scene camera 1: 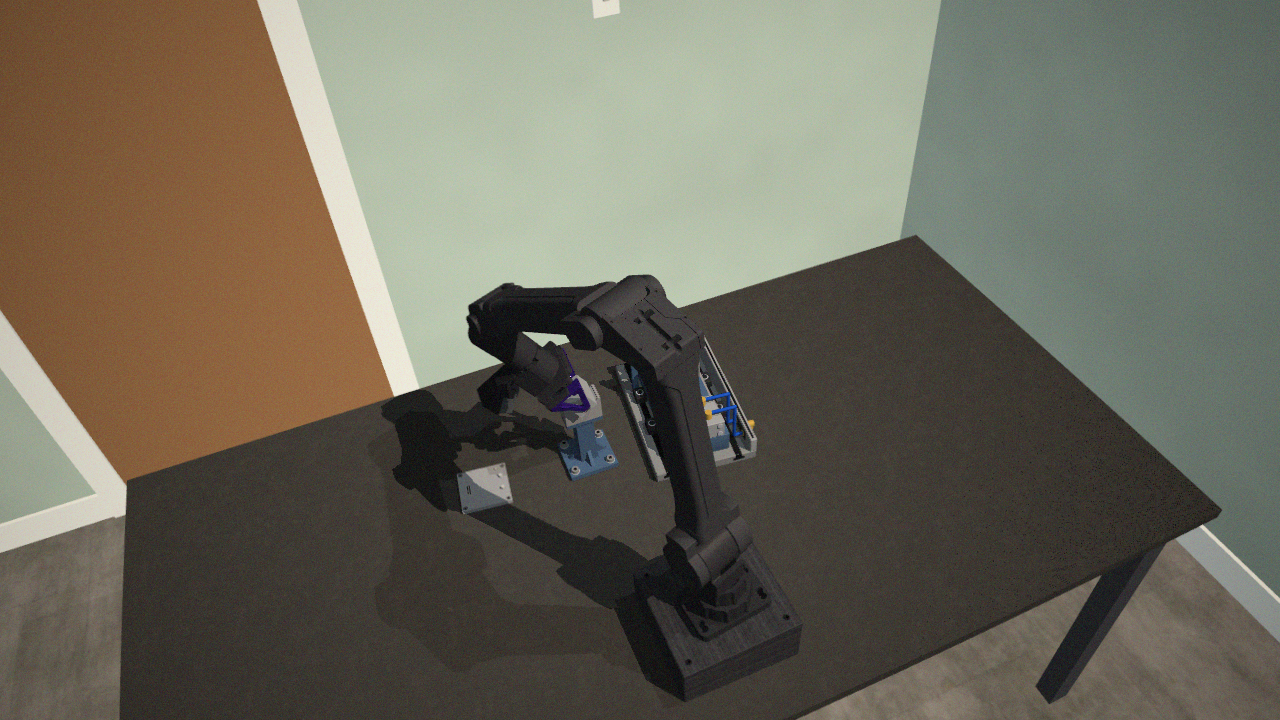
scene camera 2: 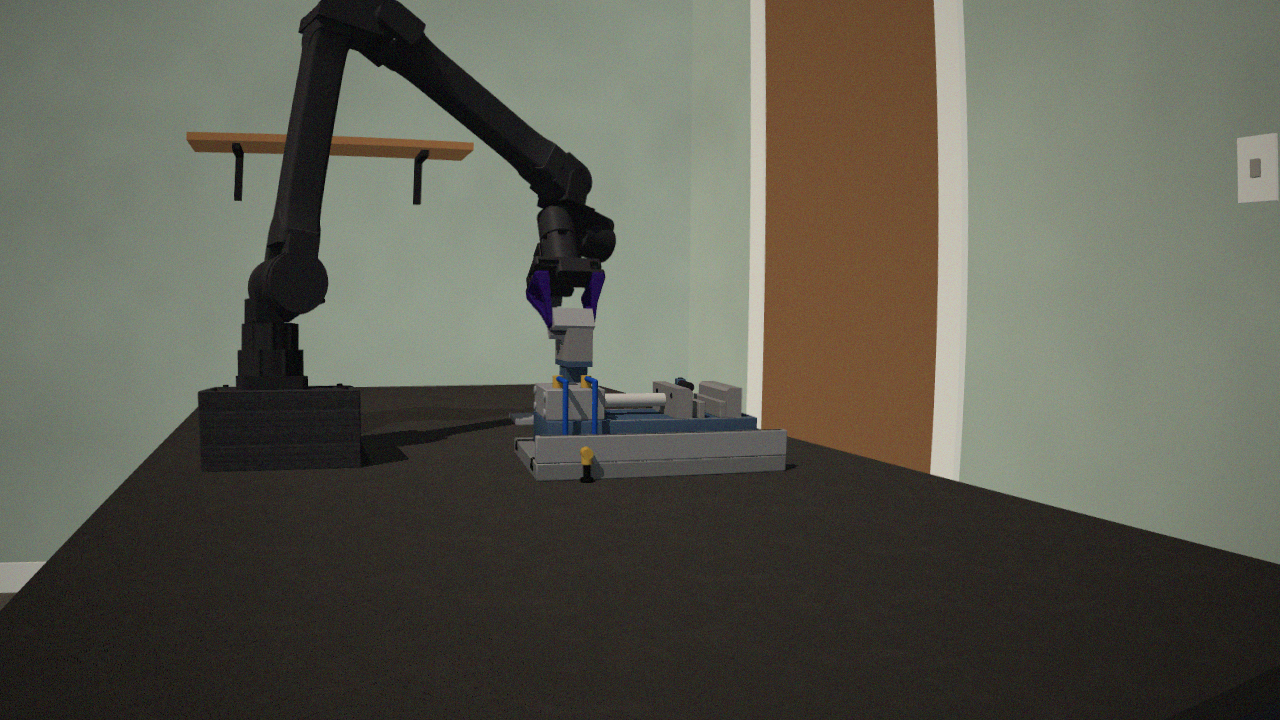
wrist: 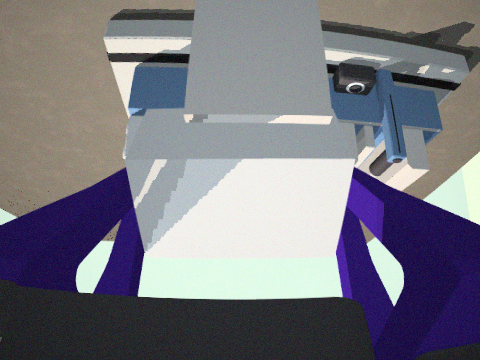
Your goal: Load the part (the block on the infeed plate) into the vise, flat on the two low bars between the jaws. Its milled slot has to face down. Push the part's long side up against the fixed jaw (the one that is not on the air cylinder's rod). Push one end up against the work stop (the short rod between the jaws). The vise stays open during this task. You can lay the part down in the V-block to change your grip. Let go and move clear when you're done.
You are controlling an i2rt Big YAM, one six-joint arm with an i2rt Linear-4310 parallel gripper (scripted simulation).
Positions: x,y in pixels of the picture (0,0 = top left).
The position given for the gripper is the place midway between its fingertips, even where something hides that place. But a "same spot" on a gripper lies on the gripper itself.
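Scene:
The gripper is visible in the wrist view (240,176), and scene camera 1 and scene camera 2 show it as well. On the gripper, (scene camera 1: 557,404) and (scene camera 2: 527,289) are the same spot.

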